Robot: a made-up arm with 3 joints. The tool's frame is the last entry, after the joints.
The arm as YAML. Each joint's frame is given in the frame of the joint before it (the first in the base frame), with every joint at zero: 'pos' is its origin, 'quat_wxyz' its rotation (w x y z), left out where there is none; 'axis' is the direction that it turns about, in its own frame. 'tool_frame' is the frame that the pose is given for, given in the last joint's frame.
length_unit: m
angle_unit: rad
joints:
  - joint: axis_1
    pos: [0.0, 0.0, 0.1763]
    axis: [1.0, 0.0, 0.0]
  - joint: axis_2
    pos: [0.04, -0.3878, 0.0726]
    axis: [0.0, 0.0, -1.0]
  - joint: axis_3
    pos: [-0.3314, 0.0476, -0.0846]
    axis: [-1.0, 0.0, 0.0]
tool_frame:
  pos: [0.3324, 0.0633, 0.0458]
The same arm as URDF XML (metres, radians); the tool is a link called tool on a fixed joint. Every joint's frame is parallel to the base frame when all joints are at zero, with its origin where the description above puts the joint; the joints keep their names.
<robot name="arm">
<joint name="axis_1" type="continuous"><parent link="base"/><child link="link1"/><origin xyz="0 0 0.1763" rpy="0 0 0"/><axis xyz="1 0 0"/></joint>
<joint name="axis_2" type="continuous"><parent link="link1"/><child link="link2"/><origin xyz="0.04 -0.3878 0.0726" rpy="0 0 0"/><axis xyz="0 0 -1"/></joint>
<joint name="axis_3" type="continuous"><parent link="link2"/><child link="link3"/><origin xyz="-0.3314 0.0476 -0.0846" rpy="0 0 0"/><axis xyz="-1 0 0"/></joint>
<joint name="tool_joint" type="fixed"><parent link="link3"/><child link="tool"/><origin xyz="0.3324 0.0633 0.0458" rpy="0 0 0"/></joint>
<link name="base"/>
<link name="link1"/>
<link name="link2"/>
<link name="link3"/>
<link name="tool"/>
</robot>

